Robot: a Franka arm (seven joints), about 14 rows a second.
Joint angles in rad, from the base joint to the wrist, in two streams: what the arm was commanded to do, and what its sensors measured. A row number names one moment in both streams.
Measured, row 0:
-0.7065 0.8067 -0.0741 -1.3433 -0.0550 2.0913 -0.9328
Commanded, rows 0 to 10:
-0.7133 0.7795 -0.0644 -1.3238 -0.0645 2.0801 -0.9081
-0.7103 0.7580 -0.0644 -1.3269 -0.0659 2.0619 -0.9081
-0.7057 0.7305 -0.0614 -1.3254 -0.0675 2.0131 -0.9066
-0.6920 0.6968 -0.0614 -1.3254 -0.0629 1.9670 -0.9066
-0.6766 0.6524 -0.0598 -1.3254 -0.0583 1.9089 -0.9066
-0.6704 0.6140 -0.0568 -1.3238 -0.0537 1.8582 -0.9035
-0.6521 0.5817 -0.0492 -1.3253 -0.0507 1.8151 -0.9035
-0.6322 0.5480 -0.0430 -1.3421 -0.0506 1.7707 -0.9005
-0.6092 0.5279 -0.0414 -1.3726 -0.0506 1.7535 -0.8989
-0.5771 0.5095 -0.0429 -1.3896 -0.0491 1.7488 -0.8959
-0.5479 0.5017 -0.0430 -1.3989 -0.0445 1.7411 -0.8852
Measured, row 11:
-0.6001 0.5410 -0.0387 -1.3294 -0.0515 1.7442 -0.9082
